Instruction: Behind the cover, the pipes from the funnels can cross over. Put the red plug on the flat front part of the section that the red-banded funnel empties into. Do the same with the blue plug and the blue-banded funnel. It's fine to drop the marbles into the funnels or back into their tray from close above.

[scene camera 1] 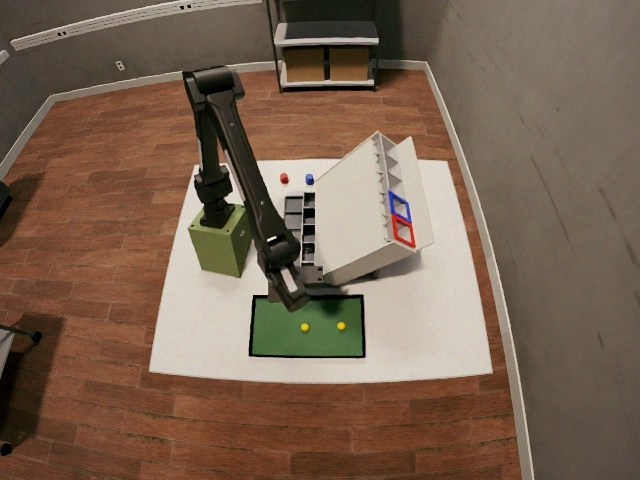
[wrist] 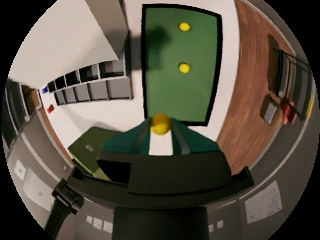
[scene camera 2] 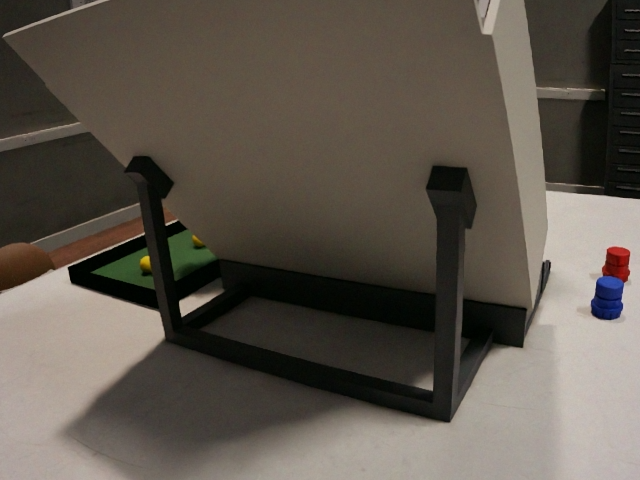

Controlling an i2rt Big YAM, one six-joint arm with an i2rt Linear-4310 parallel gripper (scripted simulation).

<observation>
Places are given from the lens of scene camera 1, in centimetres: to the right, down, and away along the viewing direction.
sloped white cover (scene camera 1: 348, 220): 8, -6, 91
</observation>
